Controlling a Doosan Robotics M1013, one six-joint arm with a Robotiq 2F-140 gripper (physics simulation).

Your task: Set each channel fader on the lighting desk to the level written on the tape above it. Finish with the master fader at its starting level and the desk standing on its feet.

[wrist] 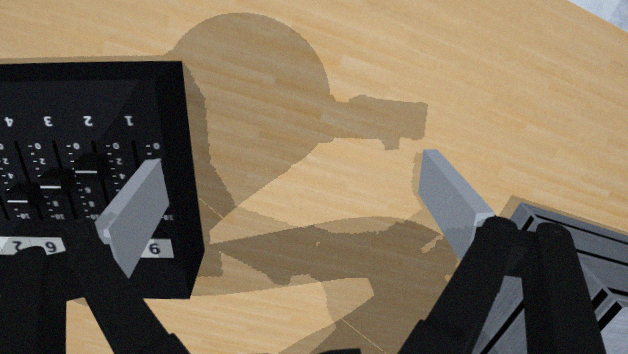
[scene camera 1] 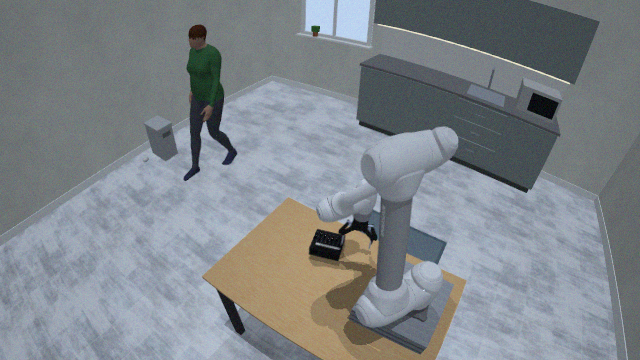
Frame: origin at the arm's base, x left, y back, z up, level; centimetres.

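Seen in the pictures: gripper, fingertip midpoint: (wrist: 293, 177) (scene camera 1: 355, 244).
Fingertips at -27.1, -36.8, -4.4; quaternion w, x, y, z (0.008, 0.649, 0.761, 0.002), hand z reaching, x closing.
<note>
A point is followed by its place in that frame, as x, y, z.
The black lighting desk (scene camera 1: 327, 244) {-21.6, -50.8, -5.0} (wrist: 100, 100) {-30.0, -47.1, -4.8} sits face up on the table; its feet are not visible. In the wrist view its print is upside down, and channels 1 to 4 show. The channel 2 fader (wrist: 86, 171) {-26.6, -47.5, -3.5}, channel 3 fader (wrist: 50, 186) {-25.5, -49.6, -3.5} and channel 4 fader (wrist: 17, 201) {-24.3, -51.7, -3.4} stand at staggered heights, 4 closest to the 10 end. The left finger hides the channel 1 fader. A white tape (wrist: 167, 248) {-21.2, -43.9, -4.7} above channel 1 bears a digit; other tapes are partly hidden. The master fader cannot be made out. My gripper (scene camera 1: 356, 238) {-27.1, -36.8, -4.4} (wrist: 293, 177) {-27.1, -36.8, -4.4} is open and empty, one finger above the desk's channel 1 edge.
The wooden table (scene camera 1: 270, 260) {-2.5, -75.2, -10.3} (wrist: 500, 100) {-31.6, -23.1, -10.3} carries my arm's grey slatted base plate (scene camera 1: 435, 320) {6.4, 13.7, -0.7} (wrist: 595, 255) {-23.5, -15.6, -4.3} at the right. A blue-grey panel (scene camera 1: 425, 244) stands behind the arm. A person (scene camera 1: 205, 75) in green is on the floor, away from the table, near a grey bin (scene camera 1: 161, 137).
</note>
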